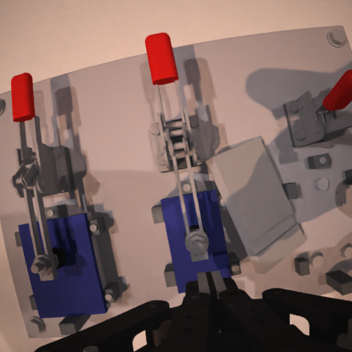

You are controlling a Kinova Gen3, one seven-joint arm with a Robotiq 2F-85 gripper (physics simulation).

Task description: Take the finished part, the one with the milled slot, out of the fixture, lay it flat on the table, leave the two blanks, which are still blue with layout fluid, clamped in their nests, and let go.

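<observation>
The finished part (252,192), a plain grey block with a milled slot across its lower end, lies askew on the fixture plate (117,105), between the middle nest and the right nest's blocks and pins. Whether it rests flat or partly on them, I cannot tell. One blue blank (175,250) is in the middle nest and another blue blank (75,290) is in the left nest, each with a clamp arm over it. My gripper (208,286) is shut and empty, its tips over the lower edge of the middle blank, left of the finished part.
Red clamp handles (161,59) (23,97) stand above the middle and left nests. The right clamp (307,120) is swung back, its red handle (341,91) at the right edge. Locating blocks (319,161) (340,281) stand at the right nest. Table shows beyond the plate.
</observation>
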